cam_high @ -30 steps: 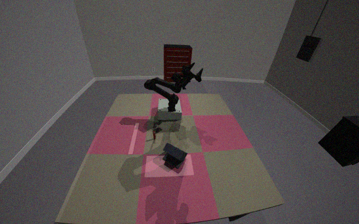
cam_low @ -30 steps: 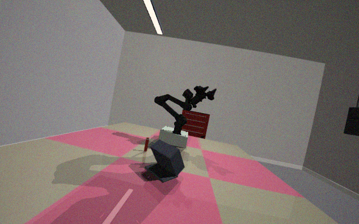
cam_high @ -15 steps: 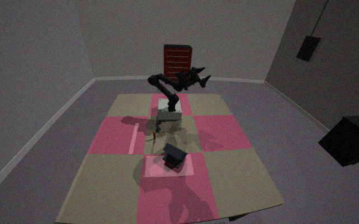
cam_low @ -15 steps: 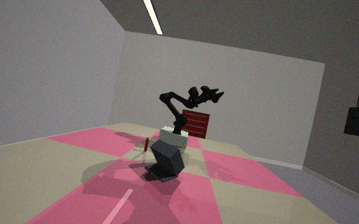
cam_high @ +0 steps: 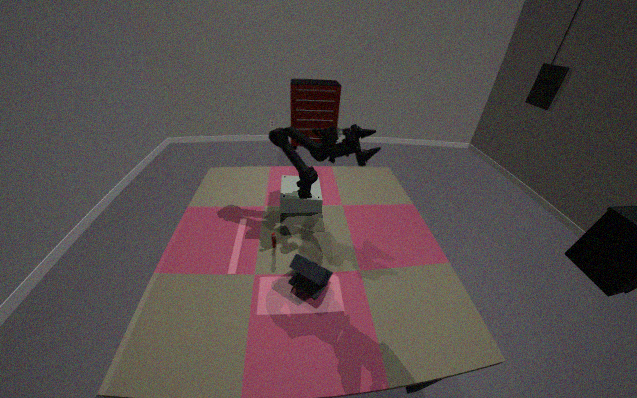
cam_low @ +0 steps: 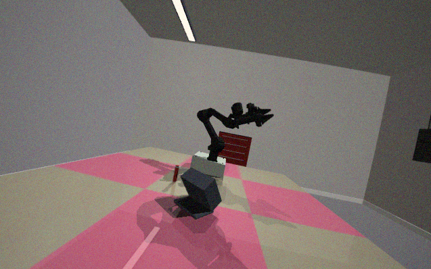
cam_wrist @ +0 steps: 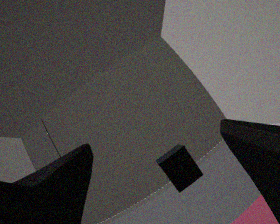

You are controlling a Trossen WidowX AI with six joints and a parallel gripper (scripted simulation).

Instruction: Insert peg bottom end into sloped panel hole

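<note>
Now: gripper tip 45 cm to the left of the red peg, 39 cm above it and 9 cm short of it. From my gripper tip the other things lie so: dark grey sloped panel (38 cm below, 33 cm to the right, 29 cm ahead).
</note>
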